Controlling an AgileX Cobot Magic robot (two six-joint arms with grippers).
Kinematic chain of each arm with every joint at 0, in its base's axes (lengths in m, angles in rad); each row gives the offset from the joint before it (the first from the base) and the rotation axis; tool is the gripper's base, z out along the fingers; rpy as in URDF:
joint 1: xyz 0 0 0.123 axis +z
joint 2: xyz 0 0 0 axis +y
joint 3: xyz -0.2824 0 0.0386 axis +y
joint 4: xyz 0.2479 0 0.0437 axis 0.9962 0 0.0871
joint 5: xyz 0 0 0 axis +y
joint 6: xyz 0.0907 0 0.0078 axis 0.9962 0 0.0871
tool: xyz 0 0 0 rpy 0 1.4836 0
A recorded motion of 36 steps. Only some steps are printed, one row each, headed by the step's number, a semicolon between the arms.
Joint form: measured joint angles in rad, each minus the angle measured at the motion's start. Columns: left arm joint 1, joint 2, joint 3, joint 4, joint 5, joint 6; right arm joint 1, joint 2, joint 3, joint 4, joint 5, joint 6.
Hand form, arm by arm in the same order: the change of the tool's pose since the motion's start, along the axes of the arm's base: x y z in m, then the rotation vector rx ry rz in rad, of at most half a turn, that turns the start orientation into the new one. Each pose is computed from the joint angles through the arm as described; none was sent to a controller.
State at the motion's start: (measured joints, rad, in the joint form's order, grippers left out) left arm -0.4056 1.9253 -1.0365 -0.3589 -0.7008 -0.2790; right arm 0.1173 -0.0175 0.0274 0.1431 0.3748 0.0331
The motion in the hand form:
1: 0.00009 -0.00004 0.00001 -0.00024 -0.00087 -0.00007; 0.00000 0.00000 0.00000 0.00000 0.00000 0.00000
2: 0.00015 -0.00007 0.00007 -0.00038 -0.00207 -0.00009; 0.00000 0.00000 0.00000 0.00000 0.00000 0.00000
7: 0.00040 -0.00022 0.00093 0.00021 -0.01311 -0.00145; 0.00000 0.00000 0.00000 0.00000 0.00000 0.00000
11: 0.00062 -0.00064 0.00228 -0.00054 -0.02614 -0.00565; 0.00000 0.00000 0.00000 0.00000 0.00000 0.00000
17: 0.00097 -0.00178 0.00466 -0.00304 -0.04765 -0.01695; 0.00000 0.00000 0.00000 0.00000 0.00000 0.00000
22: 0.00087 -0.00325 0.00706 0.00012 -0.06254 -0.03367; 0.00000 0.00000 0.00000 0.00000 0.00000 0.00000
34: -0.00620 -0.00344 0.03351 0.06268 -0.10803 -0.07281; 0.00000 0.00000 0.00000 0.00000 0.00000 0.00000
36: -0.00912 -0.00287 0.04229 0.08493 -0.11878 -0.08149; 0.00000 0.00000 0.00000 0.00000 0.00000 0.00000
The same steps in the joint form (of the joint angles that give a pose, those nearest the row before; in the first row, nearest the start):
1: 0.0000 0.0004 -0.0003 0.0005 -0.0009 -0.0005; 0.0000 0.0000 0.0000 0.0000 0.0000 0.0000
2: 0.0000 0.0007 -0.0005 0.0010 -0.0022 -0.0008; 0.0000 0.0000 0.0000 0.0000 0.0000 0.0000
7: 0.0001 0.0013 -0.0011 0.0067 -0.0125 -0.0025; 0.0000 0.0000 0.0000 0.0000 0.0000 0.0000
11: 0.0001 0.0013 -0.0020 0.0171 -0.0232 -0.0080; 0.0000 0.0000 0.0000 0.0000 0.0000 0.0000
17: 0.0003 0.0014 -0.0043 0.0400 -0.0395 -0.0219; 0.0000 0.0000 0.0000 0.0000 0.0000 0.0000
22: 0.0003 -0.0010 -0.0061 0.0663 -0.0457 -0.0329; 0.0000 0.0000 0.0000 0.0000 0.0000 0.0000
34: 0.0003 -0.0738 -0.0070 0.1025 0.0010 0.0268; 0.0000 0.0000 0.0000 0.0000 0.0000 0.0000
36: 0.0003 -0.0999 -0.0070 0.1070 0.0221 0.0521; 0.0000 0.0000 0.0000 0.0000 0.0000 0.0000

